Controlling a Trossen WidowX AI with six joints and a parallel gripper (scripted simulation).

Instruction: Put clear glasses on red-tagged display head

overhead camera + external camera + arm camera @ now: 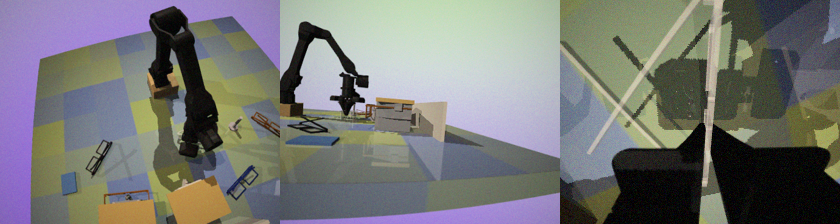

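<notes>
The grey peg lies 21 cm to the left of my gripper tip, 1 cm behind it and 1 cm above it. The rest, counted from my gripper tip: flat blue block: 50 cm to the right, 8 cm ahead, 1 cm below.
</notes>
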